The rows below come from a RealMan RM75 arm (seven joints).
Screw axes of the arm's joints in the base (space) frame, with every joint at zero. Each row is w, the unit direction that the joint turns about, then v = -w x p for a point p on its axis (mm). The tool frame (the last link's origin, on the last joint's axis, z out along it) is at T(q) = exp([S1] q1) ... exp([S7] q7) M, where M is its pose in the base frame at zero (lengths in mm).
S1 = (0, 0, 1, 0, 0, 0)
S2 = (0, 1, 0, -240.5, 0, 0)
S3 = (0, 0, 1, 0, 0, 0)
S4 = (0, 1, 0, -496.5, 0, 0)
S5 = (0, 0, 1, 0, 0, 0)
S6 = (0, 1, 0, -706.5, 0, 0)
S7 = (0, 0, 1, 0, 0, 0)
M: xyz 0 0 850.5 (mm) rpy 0 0 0 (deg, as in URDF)
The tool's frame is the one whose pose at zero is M.
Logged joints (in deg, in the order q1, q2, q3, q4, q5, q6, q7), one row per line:
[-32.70, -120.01, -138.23, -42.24, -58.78, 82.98, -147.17]
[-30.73, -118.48, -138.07, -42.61, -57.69, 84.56, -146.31]
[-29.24, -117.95, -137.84, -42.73, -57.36, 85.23, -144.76]
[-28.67, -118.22, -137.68, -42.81, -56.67, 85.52, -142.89]
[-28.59, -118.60, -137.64, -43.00, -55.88, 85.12, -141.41]
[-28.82, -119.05, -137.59, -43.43, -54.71, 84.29, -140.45]
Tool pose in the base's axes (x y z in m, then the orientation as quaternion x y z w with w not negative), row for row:
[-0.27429, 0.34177, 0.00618, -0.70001, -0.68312, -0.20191, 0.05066]
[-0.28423, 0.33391, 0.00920, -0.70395, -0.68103, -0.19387, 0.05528]
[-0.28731, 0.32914, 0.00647, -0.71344, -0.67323, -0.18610, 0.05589]
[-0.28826, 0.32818, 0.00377, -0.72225, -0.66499, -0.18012, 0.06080]
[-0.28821, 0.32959, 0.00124, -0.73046, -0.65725, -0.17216, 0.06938]
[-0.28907, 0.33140, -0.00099, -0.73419, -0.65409, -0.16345, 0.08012]
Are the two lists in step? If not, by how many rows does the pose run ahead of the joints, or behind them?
The pose runs 1 row ahead of the joints: the pose in row i belongs to the joints in row i + 1.
